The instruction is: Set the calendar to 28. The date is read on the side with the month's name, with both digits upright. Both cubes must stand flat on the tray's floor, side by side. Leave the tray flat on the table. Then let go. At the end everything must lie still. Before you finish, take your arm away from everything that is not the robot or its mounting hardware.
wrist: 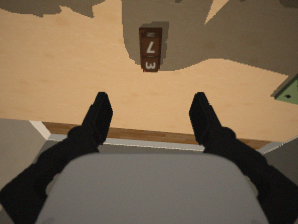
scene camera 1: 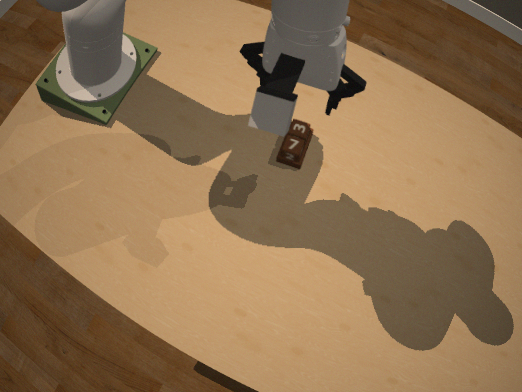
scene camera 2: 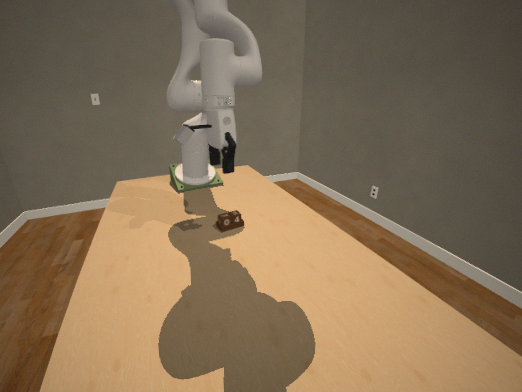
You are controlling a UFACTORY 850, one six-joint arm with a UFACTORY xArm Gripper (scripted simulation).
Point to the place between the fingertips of the gripper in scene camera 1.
At 299, 97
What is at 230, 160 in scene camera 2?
The gripper.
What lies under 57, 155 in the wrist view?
The gripper.
